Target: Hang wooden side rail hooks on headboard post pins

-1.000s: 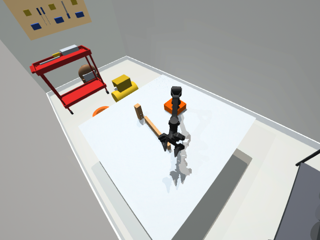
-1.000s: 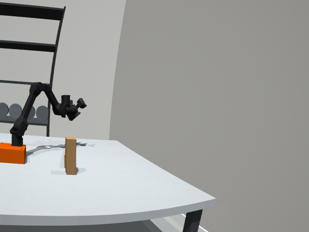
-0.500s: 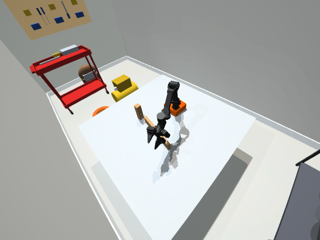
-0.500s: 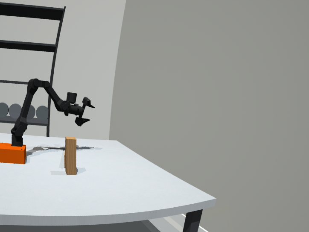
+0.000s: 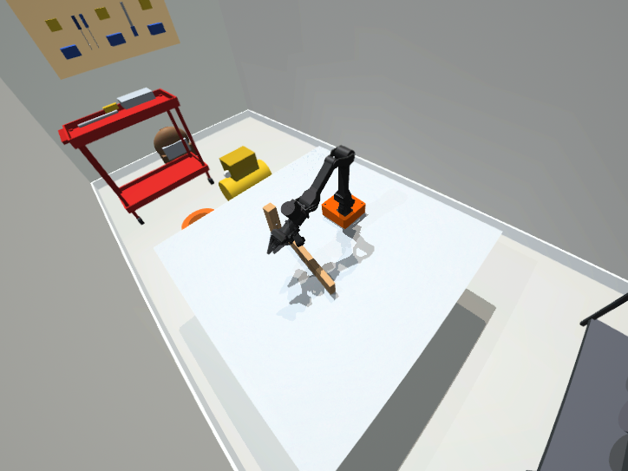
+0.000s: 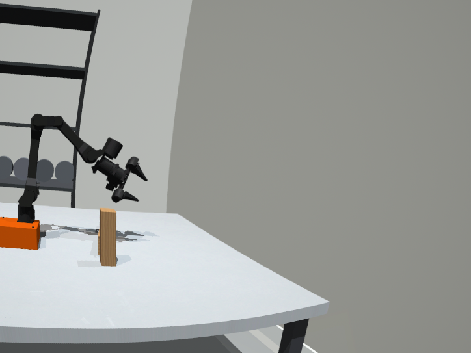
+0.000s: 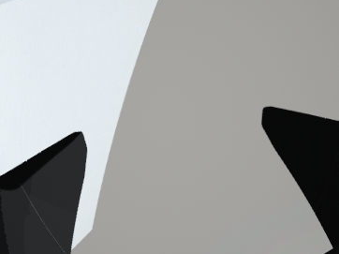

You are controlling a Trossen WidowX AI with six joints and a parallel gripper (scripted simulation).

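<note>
Now: gripper tip 26 cm to the left of the wooden headboard post, 17 cm past it and 13 cm above it.
</note>
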